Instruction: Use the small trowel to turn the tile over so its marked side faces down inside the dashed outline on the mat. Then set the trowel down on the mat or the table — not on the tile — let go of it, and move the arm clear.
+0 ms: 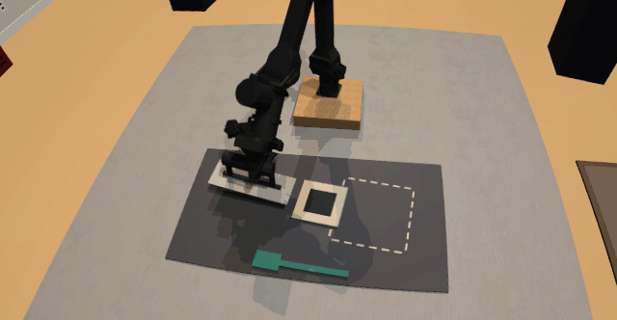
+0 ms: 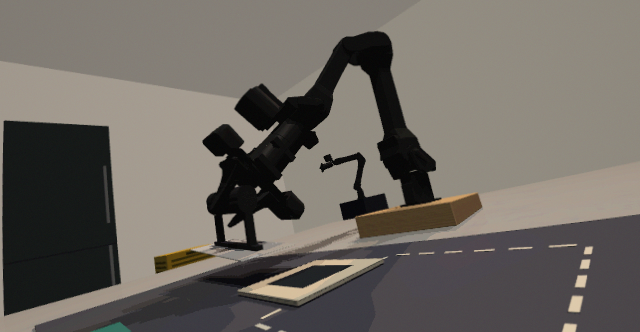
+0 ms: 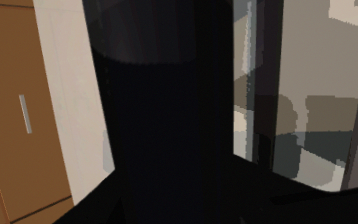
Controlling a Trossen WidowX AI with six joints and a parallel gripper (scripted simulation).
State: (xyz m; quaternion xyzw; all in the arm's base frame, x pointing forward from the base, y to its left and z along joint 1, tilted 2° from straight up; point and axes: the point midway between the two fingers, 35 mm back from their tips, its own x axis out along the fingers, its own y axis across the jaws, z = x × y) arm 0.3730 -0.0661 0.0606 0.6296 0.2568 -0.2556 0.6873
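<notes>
My gripper tip is 14 cm to the right of the cream tile, 8 cm above it and 3 cm past it. The rest, counted from my gripper tip: dark mat 13 cm to the left, 11 cm below; teal trowel 14 cm ahead, 13 cm to the left, 8 cm below.
</notes>
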